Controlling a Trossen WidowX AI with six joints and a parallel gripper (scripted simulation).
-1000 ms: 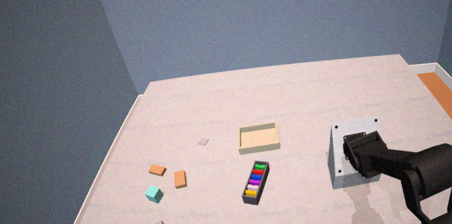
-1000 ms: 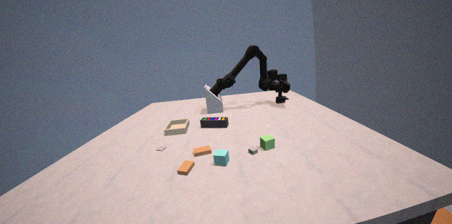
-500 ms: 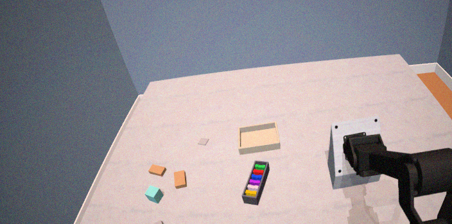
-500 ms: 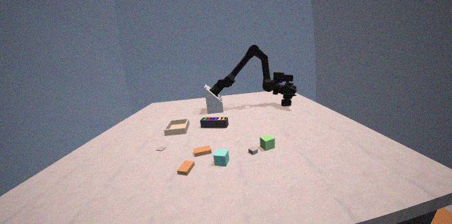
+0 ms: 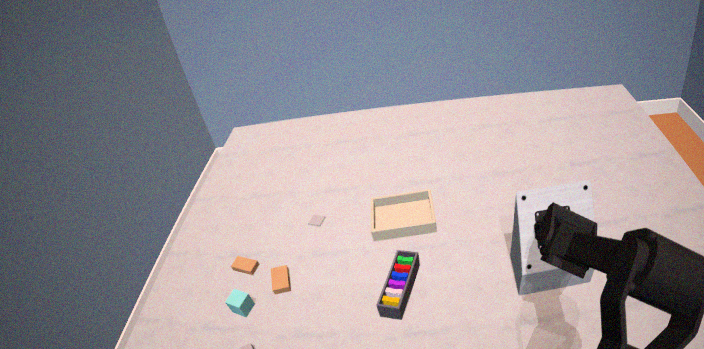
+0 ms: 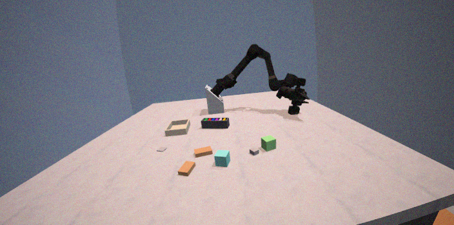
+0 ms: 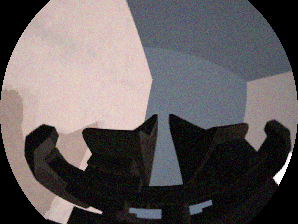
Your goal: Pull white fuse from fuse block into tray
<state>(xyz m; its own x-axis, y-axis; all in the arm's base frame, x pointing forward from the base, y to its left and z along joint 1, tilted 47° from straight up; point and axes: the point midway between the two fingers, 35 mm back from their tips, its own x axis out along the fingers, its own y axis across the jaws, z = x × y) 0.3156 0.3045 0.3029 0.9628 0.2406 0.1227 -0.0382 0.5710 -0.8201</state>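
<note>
My gripper tip is 41 cm to the left of the white fuse, 7 cm above it and 6 cm past it. Round my gripper tip: tray (63 cm to the right, 9 cm below, 8 cm behind); green cube (25 cm to the right, 19 cm ahead, 7 cm below); cyan cube (41 cm to the right, 24 cm ahead, 8 cm below).
</note>
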